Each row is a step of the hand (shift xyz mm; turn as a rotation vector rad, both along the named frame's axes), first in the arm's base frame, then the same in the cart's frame.
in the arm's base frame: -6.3 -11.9 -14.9 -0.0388 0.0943 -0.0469
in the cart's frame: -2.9 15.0 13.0 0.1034 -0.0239 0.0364
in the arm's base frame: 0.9 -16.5 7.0 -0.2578 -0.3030 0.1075
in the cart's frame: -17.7 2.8 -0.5 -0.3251 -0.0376 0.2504
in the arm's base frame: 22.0 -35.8 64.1 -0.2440 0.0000 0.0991
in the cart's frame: -62.6 -24.4 -36.8 -0.0601 -0.1724 0.1898
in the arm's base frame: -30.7 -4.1 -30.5 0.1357 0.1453 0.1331
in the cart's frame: 10.9 14.0 39.7 0.0621 -0.1221 -0.1962
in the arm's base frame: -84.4 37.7 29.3 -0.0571 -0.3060 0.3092
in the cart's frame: 14.1 -74.0 61.1 -0.4230 -0.1165 -0.0049
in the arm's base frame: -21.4 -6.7 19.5 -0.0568 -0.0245 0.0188
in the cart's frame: -16.5 -20.4 14.0 -0.0328 -0.0249 0.0498
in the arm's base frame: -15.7 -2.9 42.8 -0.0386 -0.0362 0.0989
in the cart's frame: -25.0 -38.3 -0.1 -0.0831 -0.0750 0.0068
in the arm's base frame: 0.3 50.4 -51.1 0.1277 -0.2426 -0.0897
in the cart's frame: 69.4 15.8 9.2 -0.1576 0.2373 -0.0454
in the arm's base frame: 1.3 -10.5 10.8 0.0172 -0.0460 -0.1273
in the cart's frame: -14.5 -2.9 -3.2 0.0262 0.1288 0.0367
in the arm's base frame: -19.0 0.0 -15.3 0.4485 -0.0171 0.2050
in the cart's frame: 7.1 4.6 22.9 -0.1020 0.0214 -0.4823
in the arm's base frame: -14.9 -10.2 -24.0 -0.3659 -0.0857 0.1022
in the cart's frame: 2.9 18.0 23.9 -0.1400 -0.1806 0.3154
